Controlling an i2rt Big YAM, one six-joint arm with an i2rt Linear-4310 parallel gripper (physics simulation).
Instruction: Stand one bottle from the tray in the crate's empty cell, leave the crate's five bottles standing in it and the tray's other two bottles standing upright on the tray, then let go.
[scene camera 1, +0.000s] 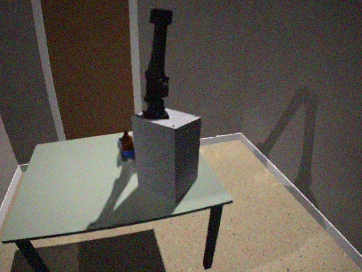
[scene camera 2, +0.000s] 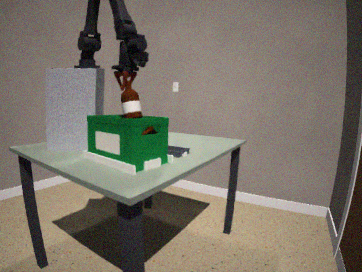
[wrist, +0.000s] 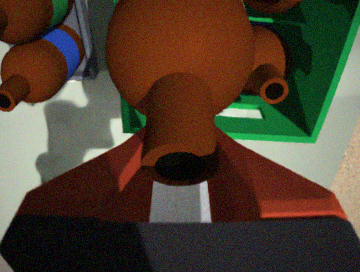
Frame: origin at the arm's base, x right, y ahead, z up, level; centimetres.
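Seen in the pictures: gripper, fingertip midpoint: (scene camera 2: 124, 90) (wrist: 180, 135); arm's base, origin of the base link: (scene camera 1: 155, 116) (scene camera 2: 87, 68).
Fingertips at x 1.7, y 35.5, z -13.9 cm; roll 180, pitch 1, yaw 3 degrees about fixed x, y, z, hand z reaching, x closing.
Pixels of each thing's top centre, then the offset from my fingertips to it. "*": a spot on its surface instead. Level surfaces: height alone.
- brown bottle with a white label, middle of its top: (wrist: 173, 126) (scene camera 2: 130, 80) dx -0.3, dy +3.2, dz +3.9 cm
- green crate, middle of its top: (scene camera 2: 126, 116) dx +4.0, dy +6.0, dz -10.4 cm
- brown bottle, middle of its top: (wrist: 274, 91) dx +8.4, dy -3.0, dz -11.6 cm
- blue-banded bottle, middle of its top: (wrist: 2, 101) (scene camera 1: 126, 136) dx -17.7, dy -5.8, dz -11.9 cm
- green-banded bottle, surface spot: (wrist: 27, 20) * dx -15.6, dy +0.9, dz -16.4 cm
- dark tray, middle of its top: (scene camera 2: 159, 146) (scene camera 1: 127, 146) dx -18.6, dy +3.6, dz -25.4 cm
- table, its level: dz -27.9 cm
My gripper (scene camera 2: 126, 81) (wrist: 180, 135) is shut on the neck of a brown bottle with a white label (scene camera 2: 131, 104) (wrist: 180, 45). The bottle hangs slightly tilted, its base at about the height of the rim of the green crate (scene camera 2: 150, 150) (wrist: 220, 136). In the wrist view a brown bottle (wrist: 272, 55) stands in the crate, and part of another bottle (wrist: 275, 4) shows at the top edge. The held bottle hides much of the crate's inside. A blue-banded bottle (wrist: 40, 65) (scene camera 1: 127, 146) and a green-banded bottle (wrist: 27, 20) stand at the dark tray (wrist: 90, 60) (scene camera 2: 178, 150).
A grey pedestal (scene camera 1: 167, 155) (scene camera 2: 75, 110) carries the arm's base on the table (scene camera 1: 70, 190) (scene camera 2: 210, 142). In the wrist view the tray stands left of the crate, with a gap between them. White strips (scene camera 2: 110, 162) lie along the crate's foot.
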